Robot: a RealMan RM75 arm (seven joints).
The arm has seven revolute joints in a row. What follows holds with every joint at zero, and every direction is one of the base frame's. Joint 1 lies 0.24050 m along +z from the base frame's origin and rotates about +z. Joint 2 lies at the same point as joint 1 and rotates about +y. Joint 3 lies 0.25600 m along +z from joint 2 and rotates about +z. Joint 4 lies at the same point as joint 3 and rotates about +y. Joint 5 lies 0.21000 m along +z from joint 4 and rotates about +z. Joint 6 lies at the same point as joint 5 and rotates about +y. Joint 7 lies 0.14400 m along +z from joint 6 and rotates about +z. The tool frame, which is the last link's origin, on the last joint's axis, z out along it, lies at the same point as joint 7; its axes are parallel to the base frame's.
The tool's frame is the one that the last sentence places.
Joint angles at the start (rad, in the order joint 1, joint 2, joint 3, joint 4, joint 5, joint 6, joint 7):
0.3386 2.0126 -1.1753 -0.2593 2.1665 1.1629 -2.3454
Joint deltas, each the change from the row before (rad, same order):
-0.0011 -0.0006 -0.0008 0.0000 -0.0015 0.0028 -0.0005
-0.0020 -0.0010 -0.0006 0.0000 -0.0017 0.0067 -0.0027
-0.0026 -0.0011 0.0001 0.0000 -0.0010 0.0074 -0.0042
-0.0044 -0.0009 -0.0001 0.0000 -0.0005 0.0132 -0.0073
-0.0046 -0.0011 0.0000 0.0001 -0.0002 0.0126 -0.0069
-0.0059 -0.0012 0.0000 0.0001 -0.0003 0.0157 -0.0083
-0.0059 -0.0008 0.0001 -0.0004 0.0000 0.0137 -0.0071
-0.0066 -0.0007 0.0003 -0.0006 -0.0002 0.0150 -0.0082
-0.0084 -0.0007 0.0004 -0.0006 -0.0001 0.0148 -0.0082
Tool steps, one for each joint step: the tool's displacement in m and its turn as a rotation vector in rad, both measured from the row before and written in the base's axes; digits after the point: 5 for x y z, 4 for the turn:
0.00005 -0.00059 0.00002 -0.0016 -0.0005 0.0023
-0.00011 -0.00100 0.00027 -0.0010 -0.0005 0.0058
0.00003 -0.00112 0.00051 0.0006 -0.0008 0.0061
-0.00030 -0.00195 0.00056 0.0015 0.0003 0.0107
-0.00009 -0.00198 0.00068 0.0018 0.0003 0.0096
-0.00012 -0.00255 0.00078 0.0022 0.0007 0.0116
-0.00002 -0.00241 0.00070 0.0024 0.0010 0.0096
-0.00004 -0.00269 0.00074 0.0029 0.0009 0.0107
0.00049 -0.00330 0.00077 0.0032 0.0009 0.0086

